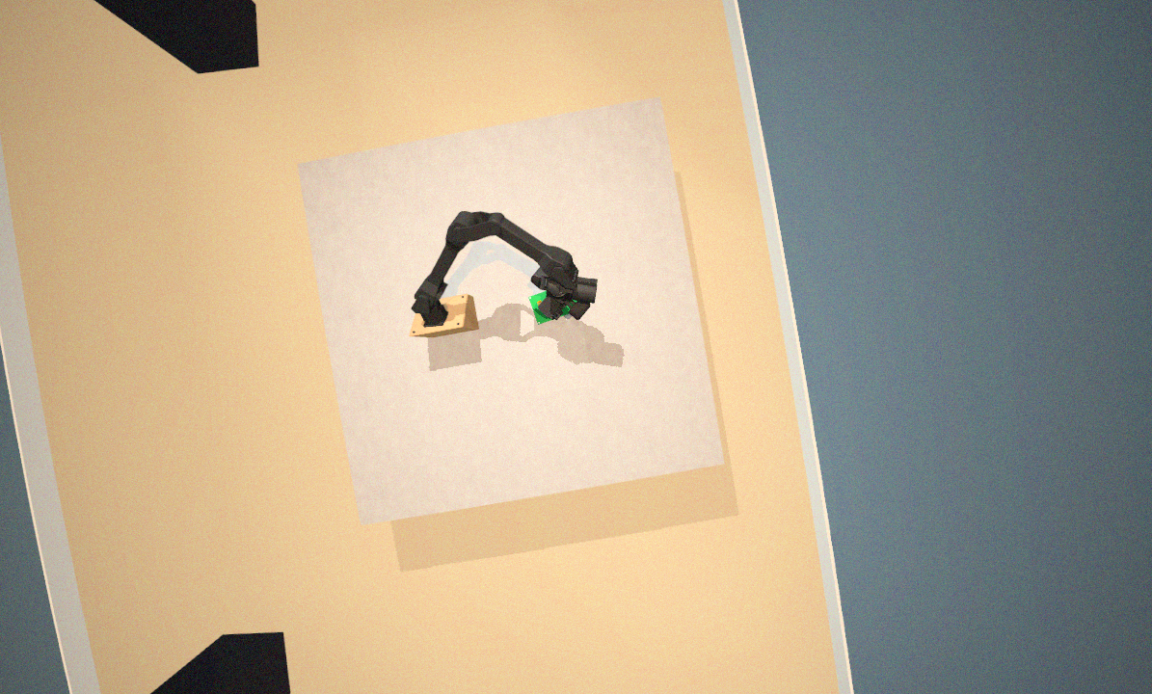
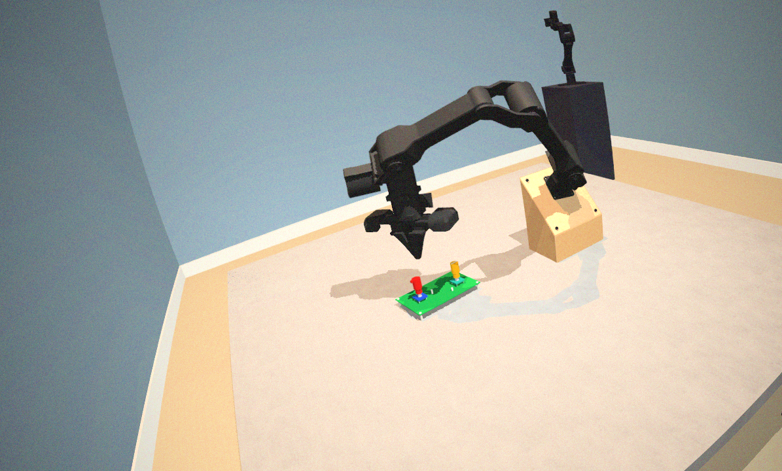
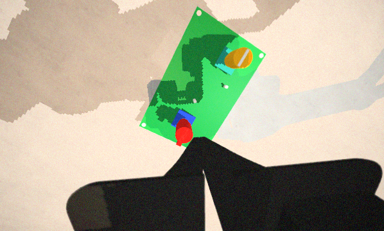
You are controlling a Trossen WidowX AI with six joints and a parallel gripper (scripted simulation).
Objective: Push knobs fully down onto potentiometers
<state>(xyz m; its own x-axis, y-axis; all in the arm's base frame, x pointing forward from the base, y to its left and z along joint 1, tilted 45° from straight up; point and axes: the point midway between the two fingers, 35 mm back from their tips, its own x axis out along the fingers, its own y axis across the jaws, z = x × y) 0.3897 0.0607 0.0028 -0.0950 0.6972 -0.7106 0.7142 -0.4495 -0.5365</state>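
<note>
My gripper tip is 20 mm short of the red knob and 60 mm above it. From my gripper tip the other things lie so: orange knob (80 mm behind, 10 mm to the right, 50 mm below).
</note>
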